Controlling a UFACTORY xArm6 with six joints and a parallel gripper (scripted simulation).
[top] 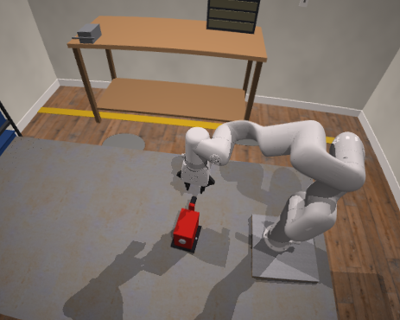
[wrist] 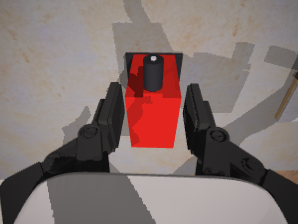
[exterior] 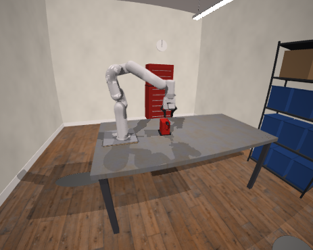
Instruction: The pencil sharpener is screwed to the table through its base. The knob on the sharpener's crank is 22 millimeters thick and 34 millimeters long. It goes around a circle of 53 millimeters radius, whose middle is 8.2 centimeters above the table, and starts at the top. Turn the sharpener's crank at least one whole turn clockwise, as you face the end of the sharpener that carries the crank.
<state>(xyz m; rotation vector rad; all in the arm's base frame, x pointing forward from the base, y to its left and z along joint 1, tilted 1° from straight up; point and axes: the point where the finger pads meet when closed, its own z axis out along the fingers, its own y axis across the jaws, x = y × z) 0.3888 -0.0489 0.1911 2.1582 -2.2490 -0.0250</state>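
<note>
Now: the crank knob 8 cm below my hand and 2 cm to the left of it.
</note>
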